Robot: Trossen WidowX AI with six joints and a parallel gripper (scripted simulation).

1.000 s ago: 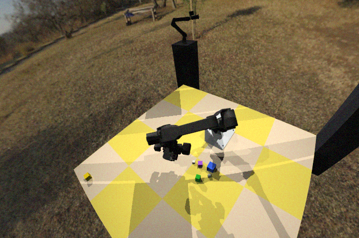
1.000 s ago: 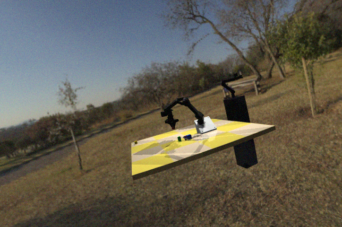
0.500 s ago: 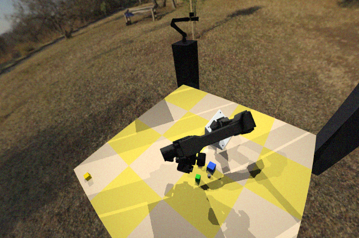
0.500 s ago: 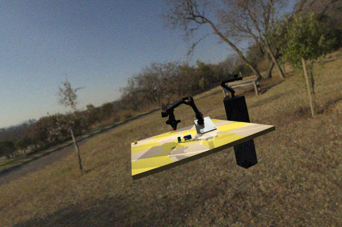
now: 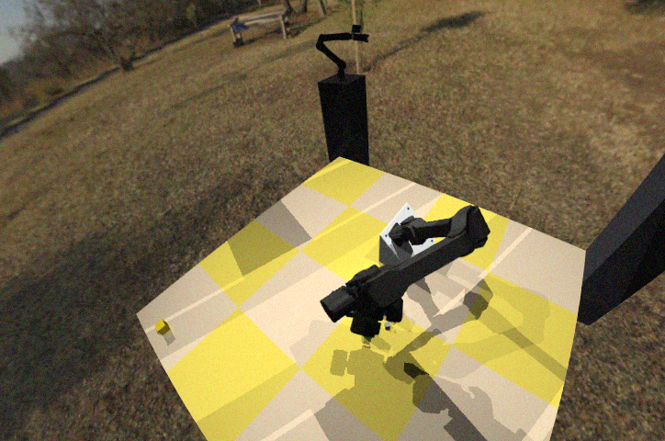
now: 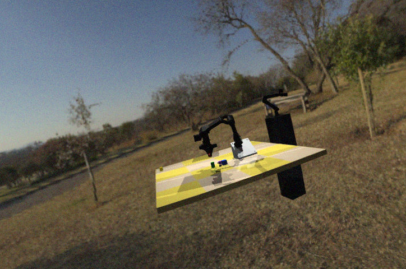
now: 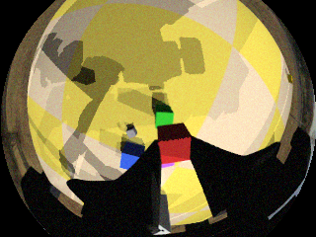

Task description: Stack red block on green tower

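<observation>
The purple block is 9 cm behind my gripper tip, 4 cm to the right of it and 10 cm below it. Also, from my gripper tip: yellow block 42 cm ahead, 60 cm to the right, 9 cm below; then blue block 11 cm behind, 3 cm to the left, 9 cm below; then red block right at my gripper tip.
</observation>
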